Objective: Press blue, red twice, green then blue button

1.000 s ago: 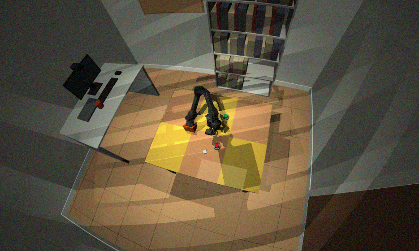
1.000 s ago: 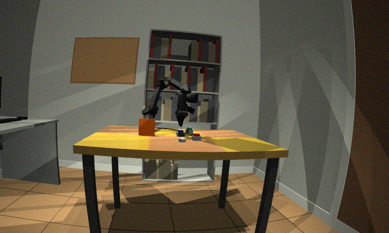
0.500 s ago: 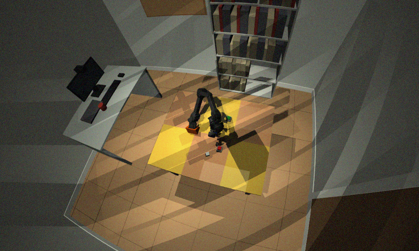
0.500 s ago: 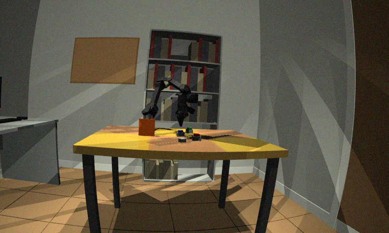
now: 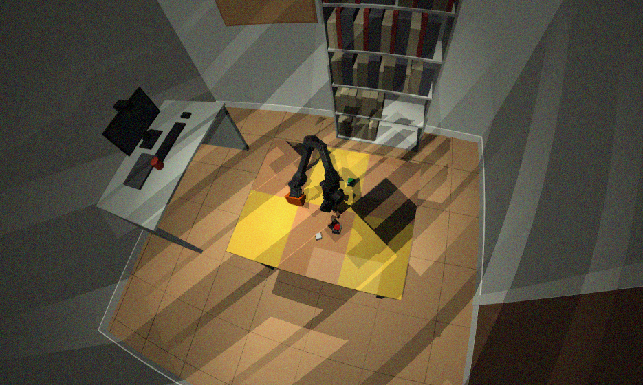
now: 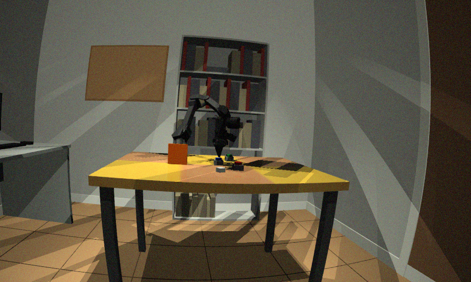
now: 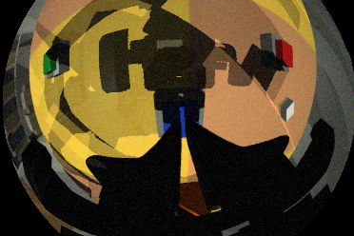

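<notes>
Now: gripper tip 1 cm above the blue button. Round my gripper tip: green button 10 cm ahead, 18 cm to the left, 1 cm below; then small white block 3 cm behind, 21 cm to the right, 3 cm below; then red button 7 cm ahead, 14 cm to the right, 1 cm below.
</notes>
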